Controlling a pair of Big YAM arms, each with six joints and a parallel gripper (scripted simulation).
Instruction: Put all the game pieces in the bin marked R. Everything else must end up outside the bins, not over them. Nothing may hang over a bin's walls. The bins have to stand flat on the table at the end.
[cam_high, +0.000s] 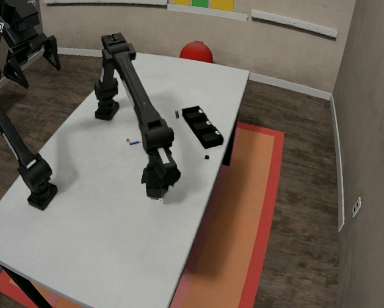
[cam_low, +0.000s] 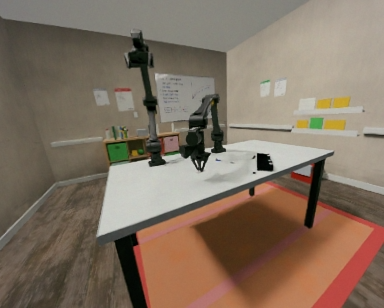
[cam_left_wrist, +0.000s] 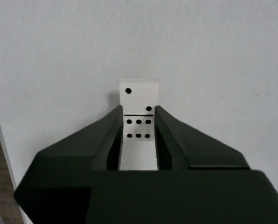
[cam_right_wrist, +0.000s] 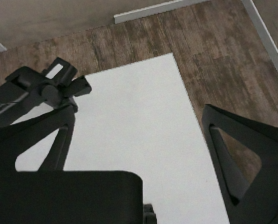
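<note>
My left gripper is now 1 cm above the white domino. The rest, counted from my left hand: blue piece (28 cm to the left, 22 cm behind, 6 cm below); then yellow piece (29 cm to the left, 25 cm behind, 6 cm below); then black piece (30 cm to the left, 9 cm ahead, 6 cm below).
</note>
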